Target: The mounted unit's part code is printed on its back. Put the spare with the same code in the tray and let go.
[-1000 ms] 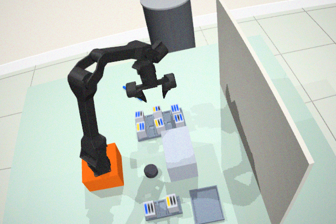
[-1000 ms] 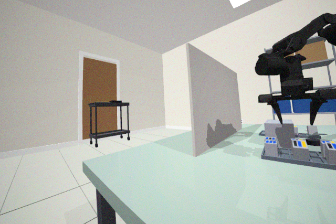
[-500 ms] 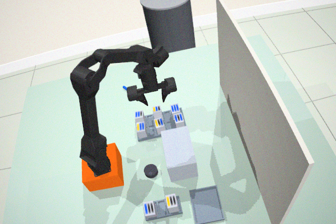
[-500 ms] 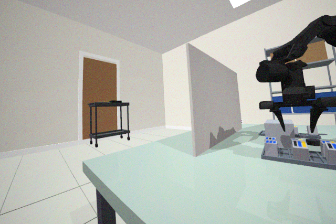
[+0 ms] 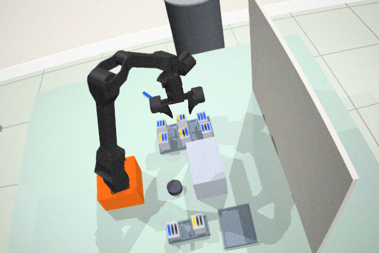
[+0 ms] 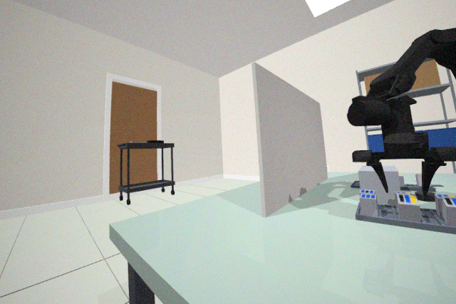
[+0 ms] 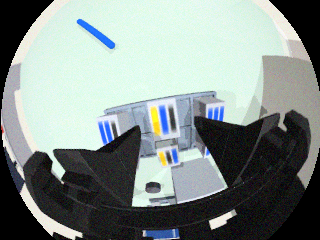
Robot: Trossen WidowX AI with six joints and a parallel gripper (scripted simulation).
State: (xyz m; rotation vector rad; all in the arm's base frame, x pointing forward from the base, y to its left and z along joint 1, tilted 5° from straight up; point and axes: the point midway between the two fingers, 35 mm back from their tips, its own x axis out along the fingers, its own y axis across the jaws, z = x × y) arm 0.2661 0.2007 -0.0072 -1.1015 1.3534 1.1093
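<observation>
Now: gripper tip 20 mm above the grey spare. Also, from my gripper tip: tall grey block (220 mm to the right, 20 mm below, 20 mm ahead); then black puck (240 mm to the right, 100 mm behind, 60 mm below); then blue stick (190 mm to the left, 80 mm behind, 60 mm below).
</observation>
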